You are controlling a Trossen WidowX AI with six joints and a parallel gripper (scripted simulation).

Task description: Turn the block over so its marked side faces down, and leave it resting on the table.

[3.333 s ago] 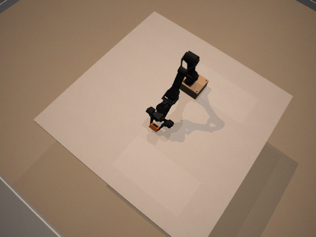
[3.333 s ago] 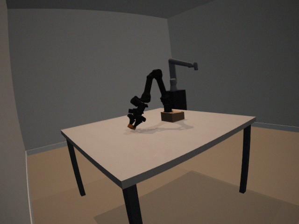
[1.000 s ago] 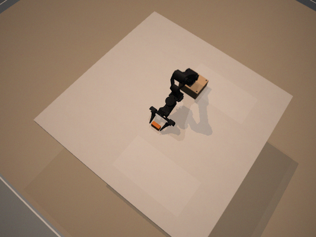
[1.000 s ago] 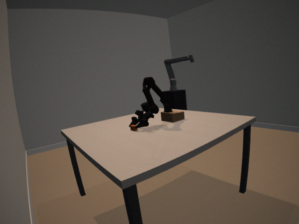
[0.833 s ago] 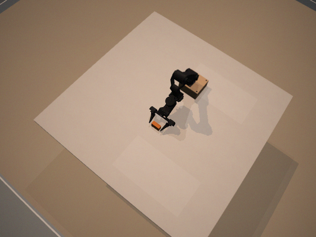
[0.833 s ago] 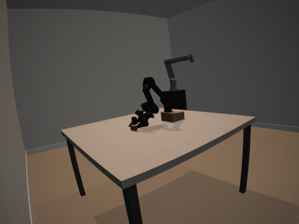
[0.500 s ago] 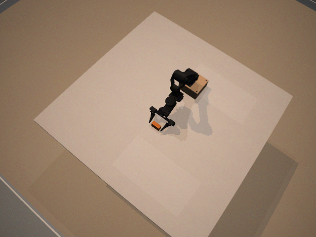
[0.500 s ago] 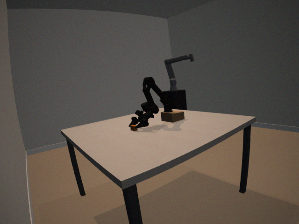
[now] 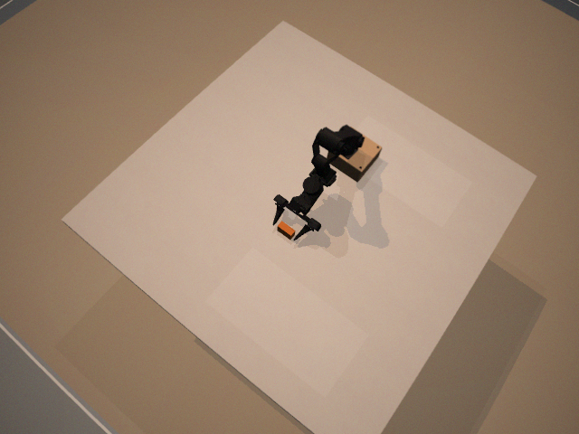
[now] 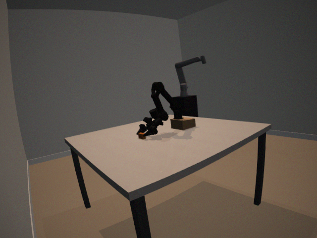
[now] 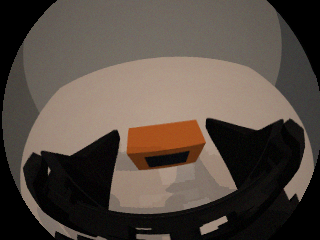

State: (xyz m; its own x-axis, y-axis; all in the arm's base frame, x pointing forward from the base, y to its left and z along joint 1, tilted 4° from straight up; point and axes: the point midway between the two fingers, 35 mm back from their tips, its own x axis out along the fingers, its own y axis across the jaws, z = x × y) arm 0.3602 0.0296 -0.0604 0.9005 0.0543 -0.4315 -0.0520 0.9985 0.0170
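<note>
The block lies 2 cm behind my gripper tip and 1 cm below it.
</note>
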